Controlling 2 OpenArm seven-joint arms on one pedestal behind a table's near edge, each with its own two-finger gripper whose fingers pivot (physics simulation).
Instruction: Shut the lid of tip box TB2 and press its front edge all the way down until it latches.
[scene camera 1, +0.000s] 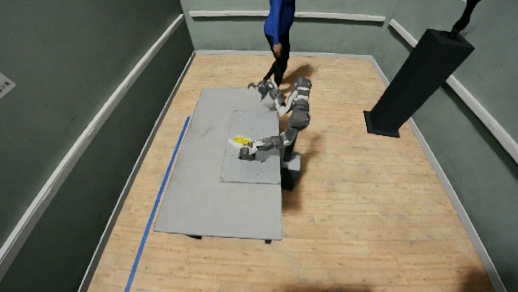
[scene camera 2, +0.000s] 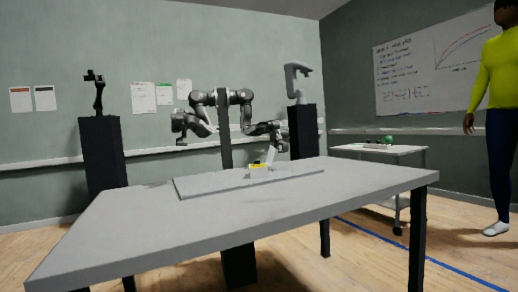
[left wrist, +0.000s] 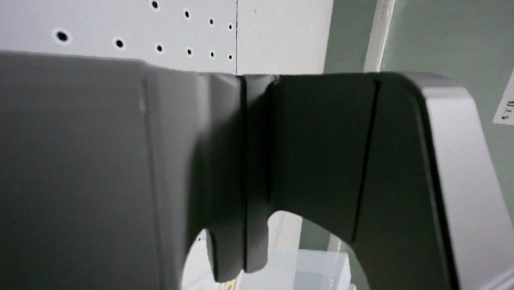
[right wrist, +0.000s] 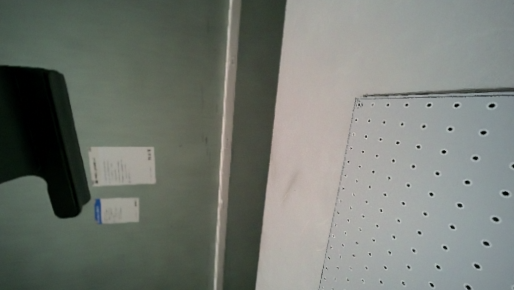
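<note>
Tip box TB2 (scene camera 1: 241, 140) (scene camera 2: 258, 173) stands on the perforated board (scene camera 1: 250, 173) (scene camera 2: 210, 187) (right wrist: 425, 165), with its yellow rack showing. Its translucent lid (scene camera 2: 271, 154) (left wrist: 320, 264) stands up, tilted outward at the box's right side in scene camera 2. My left gripper (scene camera 2: 283, 148) (left wrist: 244, 274) is shut with its fingers together, close beside the raised lid on its outer side; whether it touches the lid I cannot tell. My right gripper (scene camera 1: 256, 92) (scene camera 2: 181, 142) is open and away from the box, above the table's upper end in scene camera 1. The box's front edge is hidden in the left wrist view.
The board lies on the grey table (scene camera 1: 200, 200) (scene camera 2: 225, 225). A person in blue (scene camera 1: 280, 22) stands beyond the table's upper end in scene camera 1. A white cart (scene camera 2: 417, 148) and a person in yellow (scene camera 2: 502, 70) stand at the right in scene camera 2.
</note>
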